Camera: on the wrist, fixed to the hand. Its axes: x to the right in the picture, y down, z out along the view.
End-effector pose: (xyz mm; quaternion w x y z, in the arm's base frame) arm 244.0 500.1 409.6 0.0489 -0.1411 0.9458 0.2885
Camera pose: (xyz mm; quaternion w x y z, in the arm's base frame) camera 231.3 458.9 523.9 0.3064 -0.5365 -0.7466 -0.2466
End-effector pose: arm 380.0 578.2 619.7 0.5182 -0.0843 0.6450 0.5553
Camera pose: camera 289.5 496.2 620.0 0.1313 -0.3082 -0.5545 -0.7618
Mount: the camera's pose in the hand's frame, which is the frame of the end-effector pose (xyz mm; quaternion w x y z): 2.1 31.8 -117.9 0.6866 -0.0348 0.1367 0.7132
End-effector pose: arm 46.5 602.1 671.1 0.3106 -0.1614 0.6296 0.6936
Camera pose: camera 5.0 487.3 676.1 0.3731 -0.2326 -0.5657 -0.6976
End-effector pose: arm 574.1 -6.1 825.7 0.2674 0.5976 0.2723 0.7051
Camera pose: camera 455.6 -34.8 833.3 0.3357 -0.4988 0.2272 -0.7660
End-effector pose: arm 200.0 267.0 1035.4 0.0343 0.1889 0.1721 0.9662
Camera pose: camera 153.6 199.8 944.6 0.6825 -0.1192 0.0455 -0.7197
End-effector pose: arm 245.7 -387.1 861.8 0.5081 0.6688 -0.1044 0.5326
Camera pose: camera 153.4 -307.7 871.7 0.0066 0.2943 -0.4977 0.8159
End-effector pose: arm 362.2 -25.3 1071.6 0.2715 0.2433 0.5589 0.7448
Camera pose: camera 277.9 -113.7 1072.1 0.4127 -0.4544 -0.2214 -0.7577
